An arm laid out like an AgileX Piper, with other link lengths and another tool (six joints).
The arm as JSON. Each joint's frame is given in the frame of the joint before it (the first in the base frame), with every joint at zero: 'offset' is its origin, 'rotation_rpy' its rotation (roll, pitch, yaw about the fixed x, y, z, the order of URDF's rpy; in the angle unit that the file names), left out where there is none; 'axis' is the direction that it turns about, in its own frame. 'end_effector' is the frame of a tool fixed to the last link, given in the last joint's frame.
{
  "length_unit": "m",
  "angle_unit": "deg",
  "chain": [
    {
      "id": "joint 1",
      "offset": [
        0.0,
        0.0,
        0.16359
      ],
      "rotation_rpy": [
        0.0,
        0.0,
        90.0
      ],
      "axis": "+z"
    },
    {
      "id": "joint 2",
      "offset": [
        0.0,
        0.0,
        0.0
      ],
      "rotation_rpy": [
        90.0,
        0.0,
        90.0
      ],
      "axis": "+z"
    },
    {
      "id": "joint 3",
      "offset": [
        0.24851,
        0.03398,
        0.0
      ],
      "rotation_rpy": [
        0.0,
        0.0,
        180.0
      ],
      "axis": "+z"
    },
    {
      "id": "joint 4",
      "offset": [
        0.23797,
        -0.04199,
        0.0
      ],
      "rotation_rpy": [
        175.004,
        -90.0,
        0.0
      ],
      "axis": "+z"
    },
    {
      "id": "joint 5",
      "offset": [
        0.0,
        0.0,
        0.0
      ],
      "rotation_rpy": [
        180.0,
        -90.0,
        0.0
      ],
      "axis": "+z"
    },
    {
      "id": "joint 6",
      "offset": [
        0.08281,
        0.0,
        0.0
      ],
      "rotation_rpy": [
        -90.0,
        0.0,
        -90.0
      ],
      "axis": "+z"
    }
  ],
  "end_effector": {
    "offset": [
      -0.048,
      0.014,
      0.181
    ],
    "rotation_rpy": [
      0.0,
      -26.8,
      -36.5
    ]
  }
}
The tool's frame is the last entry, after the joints.
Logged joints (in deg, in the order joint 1, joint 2, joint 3, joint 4, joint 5, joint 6), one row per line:
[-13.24, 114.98, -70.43, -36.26, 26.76, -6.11]
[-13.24, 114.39, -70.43, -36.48, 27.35, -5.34]
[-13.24, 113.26, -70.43, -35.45, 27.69, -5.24]
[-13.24, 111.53, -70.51, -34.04, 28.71, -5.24]
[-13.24, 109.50, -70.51, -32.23, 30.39, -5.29]
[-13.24, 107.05, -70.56, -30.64, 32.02, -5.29]
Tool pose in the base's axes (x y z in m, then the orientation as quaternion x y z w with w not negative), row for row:
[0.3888, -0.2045, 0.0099, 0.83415, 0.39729, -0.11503, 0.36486]
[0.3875, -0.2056, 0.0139, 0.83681, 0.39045, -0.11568, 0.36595]
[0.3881, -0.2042, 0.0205, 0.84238, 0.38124, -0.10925, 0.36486]
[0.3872, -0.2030, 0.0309, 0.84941, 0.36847, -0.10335, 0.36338]
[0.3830, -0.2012, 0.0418, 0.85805, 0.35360, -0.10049, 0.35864]
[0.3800, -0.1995, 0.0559, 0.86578, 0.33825, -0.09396, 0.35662]
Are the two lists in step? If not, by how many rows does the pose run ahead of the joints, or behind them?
They are in step.
